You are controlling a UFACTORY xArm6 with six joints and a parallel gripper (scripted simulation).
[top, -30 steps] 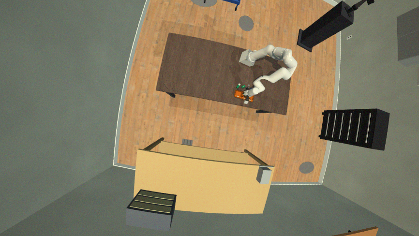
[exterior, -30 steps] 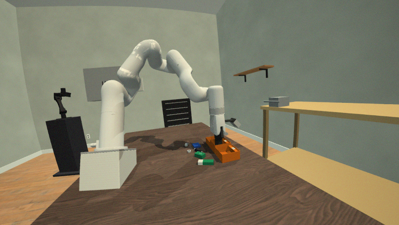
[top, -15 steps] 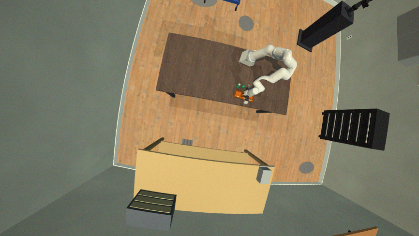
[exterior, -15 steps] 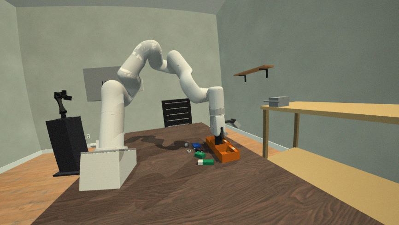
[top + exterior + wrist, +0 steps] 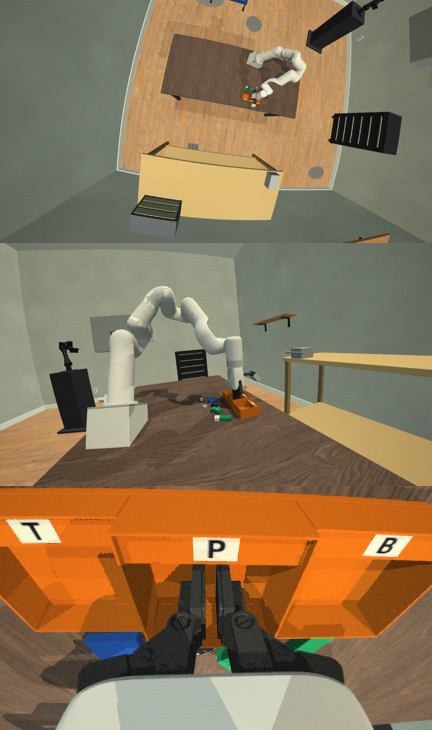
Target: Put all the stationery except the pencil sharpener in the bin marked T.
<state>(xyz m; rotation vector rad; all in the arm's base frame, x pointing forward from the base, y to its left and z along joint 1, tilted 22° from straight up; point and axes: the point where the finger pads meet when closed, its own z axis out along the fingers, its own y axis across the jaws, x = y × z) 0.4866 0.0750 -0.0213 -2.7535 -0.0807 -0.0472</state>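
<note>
The orange bin lies 10 mm ahead of my hand and 10 mm below it. Round my hand: blue block (110 mm behind, 90 mm to the left, 30 mm below); then green 9V battery (120 mm behind, 30 mm to the right, 30 mm below); then black cylinder (110 mm behind, 10 mm to the left, 30 mm below).
</note>
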